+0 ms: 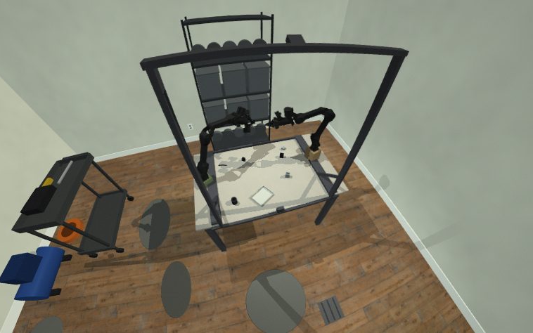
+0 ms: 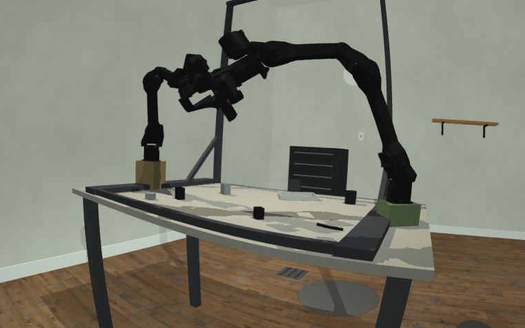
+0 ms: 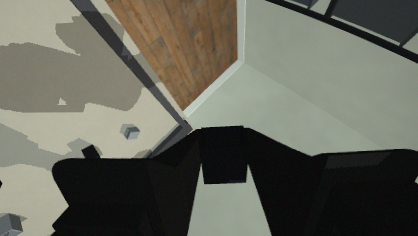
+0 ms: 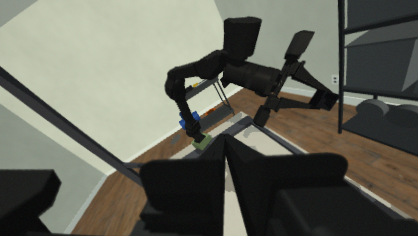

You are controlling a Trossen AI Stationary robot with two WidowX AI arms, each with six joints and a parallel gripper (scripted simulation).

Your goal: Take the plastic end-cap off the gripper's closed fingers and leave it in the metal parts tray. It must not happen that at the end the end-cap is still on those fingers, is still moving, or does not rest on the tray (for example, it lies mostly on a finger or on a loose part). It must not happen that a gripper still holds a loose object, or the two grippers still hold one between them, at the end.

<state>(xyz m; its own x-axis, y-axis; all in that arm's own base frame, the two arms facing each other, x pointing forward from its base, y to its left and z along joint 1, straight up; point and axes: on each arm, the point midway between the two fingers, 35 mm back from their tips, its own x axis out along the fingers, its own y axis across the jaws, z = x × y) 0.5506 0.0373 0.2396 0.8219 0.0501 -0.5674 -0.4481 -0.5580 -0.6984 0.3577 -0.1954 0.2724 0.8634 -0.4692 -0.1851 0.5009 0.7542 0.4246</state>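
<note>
The black plastic end-cap lies 3 cm to the right of my left hand and 1 cm below it. The rest, counted from my left hand: metal parts tray: 55 cm behind, 29 cm below, 5 cm to the left.
</note>
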